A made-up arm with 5 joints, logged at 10 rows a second.
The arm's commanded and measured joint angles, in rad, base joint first. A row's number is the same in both.
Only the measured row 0 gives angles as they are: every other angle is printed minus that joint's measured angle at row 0.
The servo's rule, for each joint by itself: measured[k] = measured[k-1] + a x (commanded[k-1-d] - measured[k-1]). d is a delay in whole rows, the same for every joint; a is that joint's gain. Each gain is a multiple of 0.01, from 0.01 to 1. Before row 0 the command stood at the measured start. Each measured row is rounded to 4 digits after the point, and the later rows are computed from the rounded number. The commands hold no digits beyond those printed.
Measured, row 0: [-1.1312, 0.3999, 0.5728, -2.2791, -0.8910]
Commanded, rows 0 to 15: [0.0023, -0.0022, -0.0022, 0.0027, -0.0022]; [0.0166, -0.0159, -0.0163, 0.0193, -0.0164]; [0.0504, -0.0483, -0.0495, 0.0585, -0.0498]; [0.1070, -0.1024, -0.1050, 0.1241, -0.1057]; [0.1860, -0.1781, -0.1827, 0.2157, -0.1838]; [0.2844, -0.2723, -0.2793, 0.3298, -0.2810]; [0.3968, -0.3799, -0.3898, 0.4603, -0.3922]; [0.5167, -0.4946, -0.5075, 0.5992, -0.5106]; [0.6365, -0.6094, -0.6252, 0.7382, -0.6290]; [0.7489, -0.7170, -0.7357, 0.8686, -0.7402]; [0.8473, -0.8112, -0.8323, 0.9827, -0.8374]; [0.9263, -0.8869, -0.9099, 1.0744, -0.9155]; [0.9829, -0.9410, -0.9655, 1.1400, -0.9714]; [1.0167, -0.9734, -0.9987, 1.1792, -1.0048]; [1.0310, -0.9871, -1.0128, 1.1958, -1.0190]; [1.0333, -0.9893, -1.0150, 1.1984, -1.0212]
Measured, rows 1 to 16: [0.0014, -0.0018, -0.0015, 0.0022, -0.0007]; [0.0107, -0.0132, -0.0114, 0.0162, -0.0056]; [0.0349, -0.0416, -0.0369, 0.0509, -0.0193]; [0.0789, -0.0908, -0.0825, 0.1109, -0.0461]; [0.1442, -0.1615, -0.1496, 0.1968, -0.0888]; [0.2297, -0.2512, -0.2365, 0.3059, -0.1484]; [0.3316, -0.3554, -0.3392, 0.4325, -0.2240]; [0.4445, -0.4682, -0.4520, 0.5692, -0.3128]; [0.5616, -0.5826, -0.5680, 0.7078, -0.4108]; [0.6759, -0.6915, -0.6804, 0.8397, -0.5129]; [0.7805, -0.7885, -0.7822, 0.9570, -0.6135]; [0.8694, -0.8682, -0.8678, 1.0533, -0.7071]; [0.9386, -0.9272, -0.9333, 1.1244, -0.7890]; [0.9862, -0.9646, -0.9771, 1.1693, -0.8559]; [1.0135, -0.9828, -1.0010, 1.1910, -0.9065]; [1.0256, -0.9881, -1.0104, 1.1971, -0.9421]
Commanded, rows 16 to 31: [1.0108, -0.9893, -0.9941, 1.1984, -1.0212]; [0.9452, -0.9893, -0.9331, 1.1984, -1.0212]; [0.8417, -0.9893, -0.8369, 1.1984, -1.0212]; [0.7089, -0.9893, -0.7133, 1.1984, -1.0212]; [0.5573, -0.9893, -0.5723, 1.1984, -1.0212]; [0.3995, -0.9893, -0.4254, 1.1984, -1.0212]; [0.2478, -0.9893, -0.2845, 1.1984, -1.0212]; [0.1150, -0.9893, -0.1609, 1.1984, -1.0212]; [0.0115, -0.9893, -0.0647, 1.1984, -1.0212]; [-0.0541, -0.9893, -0.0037, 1.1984, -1.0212]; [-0.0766, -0.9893, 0.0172, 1.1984, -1.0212]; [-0.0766, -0.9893, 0.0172, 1.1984, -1.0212]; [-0.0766, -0.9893, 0.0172, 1.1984, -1.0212]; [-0.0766, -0.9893, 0.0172, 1.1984, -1.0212]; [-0.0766, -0.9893, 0.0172, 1.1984, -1.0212]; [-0.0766, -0.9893, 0.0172, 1.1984, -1.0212]
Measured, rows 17 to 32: [1.0166, -0.9891, -0.9995, 1.1982, -0.9666]; [0.9730, -0.9893, -0.9550, 1.1984, -0.9835]; [0.8929, -0.9893, -0.8759, 1.1984, -0.9952]; [0.7807, -0.9893, -0.7670, 1.1984, -1.0033]; [0.6444, -0.9893, -0.6366, 1.1984, -1.0088]; [0.4950, -0.9893, -0.4951, 1.1984, -1.0126]; [0.3442, -0.9893, -0.3540, 1.1984, -1.0153]; [0.2044, -0.9893, -0.2246, 1.1984, -1.0171]; [0.0867, -0.9893, -0.1175, 1.1984, -1.0184]; [0.0008, -0.9893, -0.0413, 1.1984, -1.0193]; [-0.0464, -0.9893, -0.0021, 1.1984, -1.0199]; [-0.0648, -0.9893, 0.0108, 1.1984, -1.0203]; [-0.0720, -0.9893, 0.0151, 1.1984, -1.0206]; [-0.0748, -0.9893, 0.0165, 1.1984, -1.0208]; [-0.0759, -0.9893, 0.0170, 1.1984, -1.0209]; [-0.0763, -0.9893, 0.0171, 1.1984, -1.0210]
